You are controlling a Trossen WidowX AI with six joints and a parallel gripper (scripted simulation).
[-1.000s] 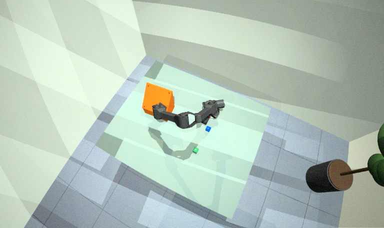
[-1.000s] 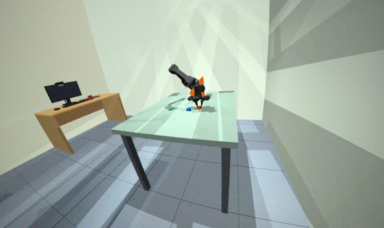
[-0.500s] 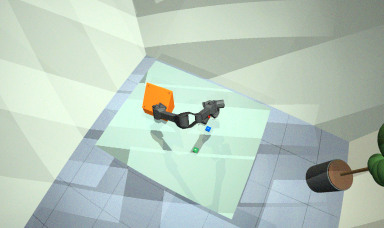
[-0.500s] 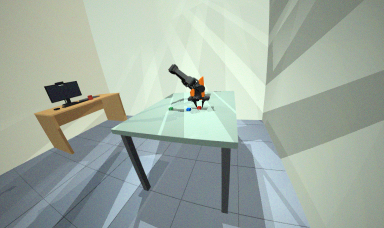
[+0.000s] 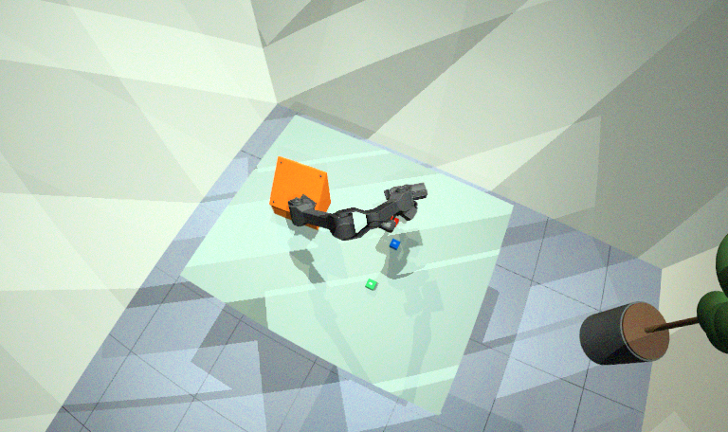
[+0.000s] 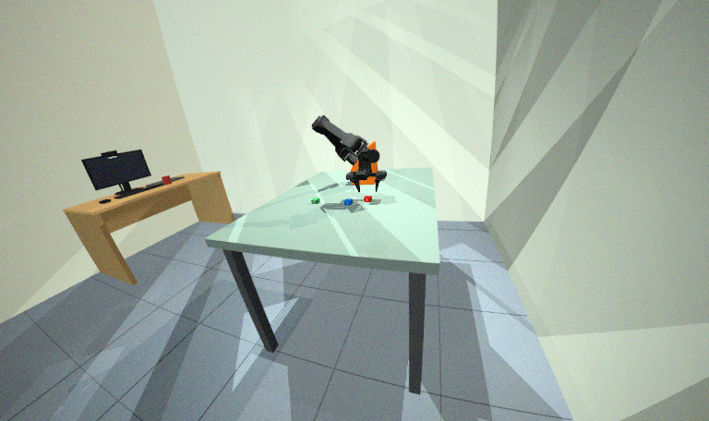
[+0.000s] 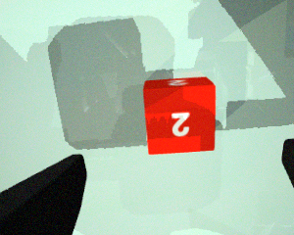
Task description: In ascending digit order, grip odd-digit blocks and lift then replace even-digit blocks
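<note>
Right now the red block is 30 mm below my gripper tip and 10 mm ahead of it. The rest, counted from my gripper tip: green block: 270 mm to the right, 70 mm ahead, 30 mm below; blue block: 80 mm to the right, 60 mm ahead, 30 mm below.
</note>
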